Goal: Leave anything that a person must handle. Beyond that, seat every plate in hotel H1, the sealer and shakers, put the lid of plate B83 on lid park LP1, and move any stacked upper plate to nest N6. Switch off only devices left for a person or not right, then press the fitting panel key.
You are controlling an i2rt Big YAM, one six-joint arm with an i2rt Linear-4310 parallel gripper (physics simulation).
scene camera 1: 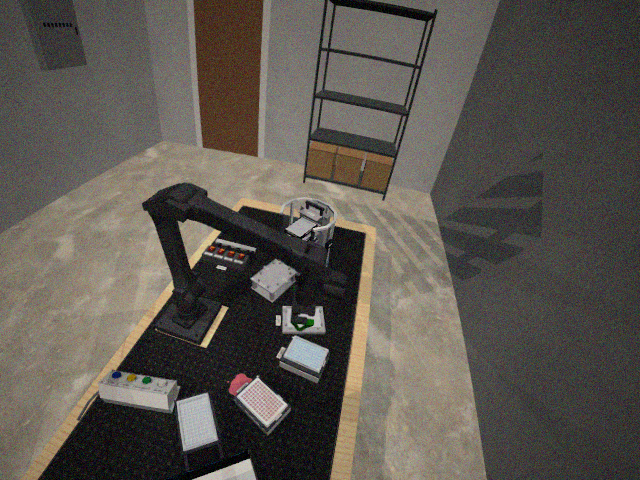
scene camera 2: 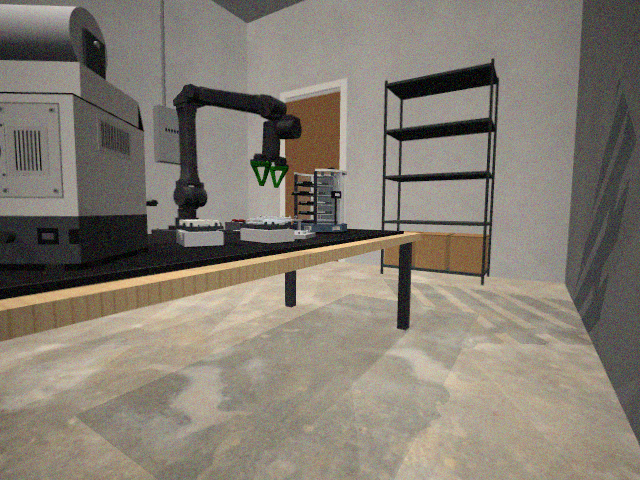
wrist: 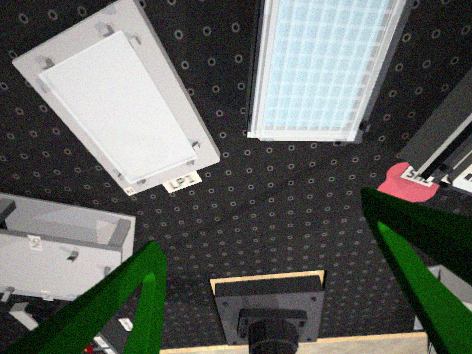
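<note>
My gripper is open and empty, high above the bench. A white lid lies on the pale lid park LP1. A light blue plate sits on shaker SH1. A plate with red wells sits on shaker SH2, with a pink spill beside it. The grey nest N6 holds no plate. A white plate lies by the large machine. The hotel stands at the far end; its plate labels are unreadable.
A key panel with blue, yellow, green and white keys stands at the near left. A strip of red-lit switches stands behind the arm's base. A tall shelf rack stands behind the bench.
</note>
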